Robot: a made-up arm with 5 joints.
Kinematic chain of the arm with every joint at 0, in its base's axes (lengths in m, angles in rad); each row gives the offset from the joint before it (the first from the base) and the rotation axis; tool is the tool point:
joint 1: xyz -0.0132 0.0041 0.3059 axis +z
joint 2: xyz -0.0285 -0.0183 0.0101 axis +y
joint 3: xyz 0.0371 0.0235 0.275 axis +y
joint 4: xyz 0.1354 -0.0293 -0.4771 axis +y
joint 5: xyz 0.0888 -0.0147 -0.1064 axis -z
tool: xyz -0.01 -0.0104 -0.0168
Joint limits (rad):
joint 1: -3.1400..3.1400
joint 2: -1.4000..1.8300
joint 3: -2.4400..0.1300
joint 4: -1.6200..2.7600
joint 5: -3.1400..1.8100
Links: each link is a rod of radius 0.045 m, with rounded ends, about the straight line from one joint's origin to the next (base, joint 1, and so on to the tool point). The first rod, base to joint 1, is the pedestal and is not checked.
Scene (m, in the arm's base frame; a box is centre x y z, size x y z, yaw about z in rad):
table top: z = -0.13
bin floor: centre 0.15 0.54 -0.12 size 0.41 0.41 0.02 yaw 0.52
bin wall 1: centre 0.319 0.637 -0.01 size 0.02 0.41 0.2 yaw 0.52
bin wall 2: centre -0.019 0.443 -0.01 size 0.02 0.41 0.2 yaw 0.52
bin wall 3: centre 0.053 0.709 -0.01 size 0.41 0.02 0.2 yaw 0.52
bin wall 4: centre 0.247 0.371 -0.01 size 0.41 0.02 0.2 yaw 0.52
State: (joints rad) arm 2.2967 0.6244 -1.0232 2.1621 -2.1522
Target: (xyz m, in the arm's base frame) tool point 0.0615 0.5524 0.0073
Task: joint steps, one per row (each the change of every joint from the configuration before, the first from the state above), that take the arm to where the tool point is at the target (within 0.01 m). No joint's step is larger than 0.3 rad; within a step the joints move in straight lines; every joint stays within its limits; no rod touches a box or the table.
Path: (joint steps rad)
1: 0.0124 -0.1719 0.1011 0.0132 0.2206
2: 0.0123 -0.1718 0.1010 0.0132 0.2206
3: 0.0124 -0.1719 0.1011 0.0132 0.2205
4: -0.2743 0.1321 -0.2421 -0.0812 -0.2146
5: -0.2744 0.1320 -0.2421 -0.0813 -0.2147
6: -0.2743 0.1321 -0.2421 -0.0813 -0.2147
7: 0.0000 0.1968 -0.0491 -0.1387 -0.0015
8: -0.0001 0.1968 -0.0491 -0.1388 -0.0015

